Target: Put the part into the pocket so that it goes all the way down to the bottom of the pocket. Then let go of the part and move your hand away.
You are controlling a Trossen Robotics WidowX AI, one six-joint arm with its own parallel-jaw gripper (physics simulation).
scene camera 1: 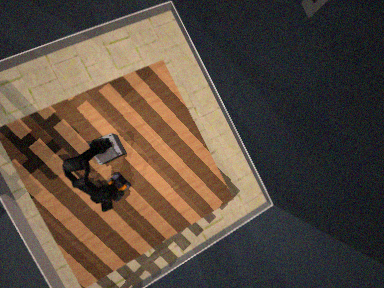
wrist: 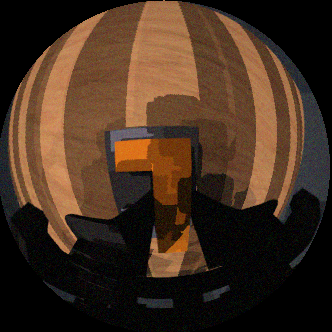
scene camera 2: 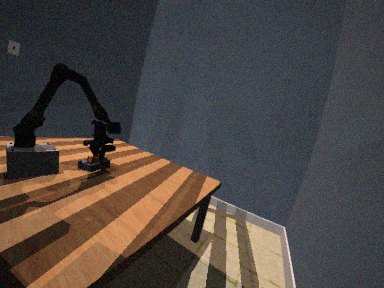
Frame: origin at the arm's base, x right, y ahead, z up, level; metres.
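Seen in the pictures: gripper, between the fingertips: (scene camera 1: 117, 186) (wrist: 170, 191) (scene camera 2: 98, 160); arm's base, origin of its link: (scene camera 1: 105, 144) (scene camera 2: 24, 145).
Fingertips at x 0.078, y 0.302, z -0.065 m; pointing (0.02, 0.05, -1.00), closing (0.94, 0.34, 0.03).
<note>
Pixels of each thing's top centre, then the offset from my fingertips to it. Level surfaces: height alone.
- orange L-shaped part, centre of its top: (wrist: 154, 221) (scene camera 2: 96, 154) (scene camera 1: 116, 185) dy -0.011, dx -0.012, dz +0.034 m
- dark grey pocket block, centre of its top: (wrist: 153, 197) (scene camera 2: 95, 160) (scene camera 1: 118, 183) dy -0.013, dx -0.013, dz -0.003 m
- wooden table, height of its surface: dz -0.040 m
An orange L-shaped part (wrist: 170, 159) (scene camera 2: 92, 159) (scene camera 1: 123, 188) is over the dark grey pocket block (wrist: 126, 134) (scene camera 2: 87, 165). In the wrist view the part lies within the block's far and right rims, and its near end reaches between the fingers. In scene camera 2, orange shows above the block's top; how deep the part sits in the pocket is hidden. My gripper (wrist: 170, 191) (scene camera 2: 98, 154) is shut on the part's long arm, low over the block. The dark fingers and shadows hide the near side of the block and most of the pocket.
The arm's grey base box (scene camera 2: 33, 162) (scene camera 1: 117, 148) stands on the wooden table (scene camera 2: 150, 172) (scene camera 1: 165, 150), a short way from the block. The arm arches over from the base. Striped shadows cross the table. The table's edge and a leg (scene camera 2: 200, 220) show in scene camera 2.
</note>
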